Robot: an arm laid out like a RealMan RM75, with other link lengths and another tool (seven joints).
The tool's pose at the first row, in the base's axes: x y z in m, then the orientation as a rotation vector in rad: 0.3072, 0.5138, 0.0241, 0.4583, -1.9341, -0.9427
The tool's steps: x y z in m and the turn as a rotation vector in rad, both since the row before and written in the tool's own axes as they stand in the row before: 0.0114, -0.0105, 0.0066, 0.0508, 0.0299, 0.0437; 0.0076, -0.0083, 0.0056, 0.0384, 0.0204, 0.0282; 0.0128, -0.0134, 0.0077, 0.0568, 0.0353, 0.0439; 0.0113, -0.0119, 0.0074, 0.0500, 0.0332, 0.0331; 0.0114, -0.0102, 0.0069, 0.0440, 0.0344, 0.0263
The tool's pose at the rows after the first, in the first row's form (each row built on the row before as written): 0.2951, 0.5027, 0.0206, 0.4552, -1.9370, -0.8559; 0.2862, 0.4944, 0.0174, 0.4567, -1.9395, -0.7943; 0.2732, 0.4796, 0.0137, 0.4578, -1.9367, -0.7002; 0.2618, 0.4659, 0.0111, 0.4644, -1.9298, -0.6204; 0.2513, 0.4528, 0.0106, 0.4737, -1.9171, -0.5506
